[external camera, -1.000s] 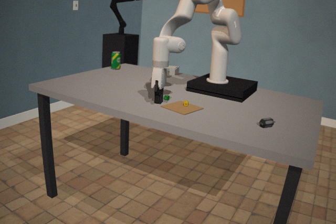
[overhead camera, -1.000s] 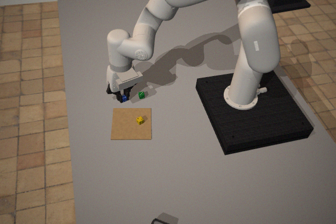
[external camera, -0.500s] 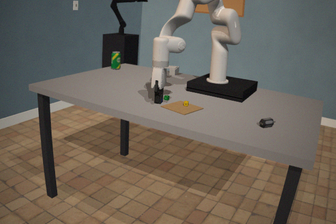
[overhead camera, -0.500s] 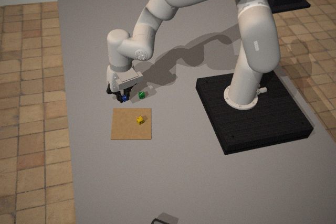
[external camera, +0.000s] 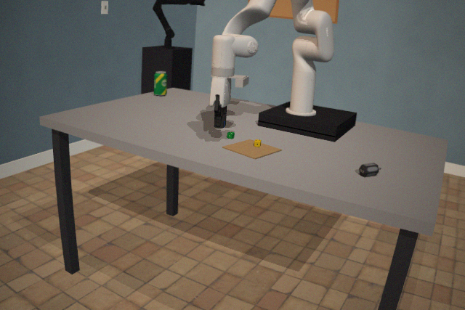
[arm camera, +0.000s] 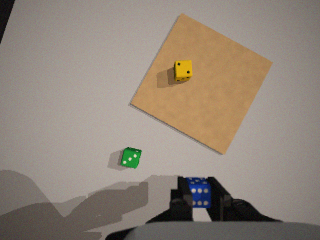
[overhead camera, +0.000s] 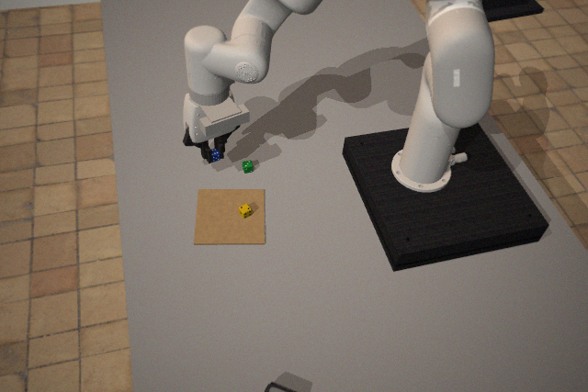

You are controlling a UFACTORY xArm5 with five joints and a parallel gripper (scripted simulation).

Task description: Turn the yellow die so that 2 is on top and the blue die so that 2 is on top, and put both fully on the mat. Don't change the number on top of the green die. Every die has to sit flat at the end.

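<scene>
Now: hand 70 mm past the green die, 70 mm above it and 10 mm to the right of it. The rest, counted from my hand: blue die 10 mm below; then mat 120 mm to the left, 70 mm below; then yellow die 130 mm to the left, 60 mm below, 30 mm behind.
</scene>
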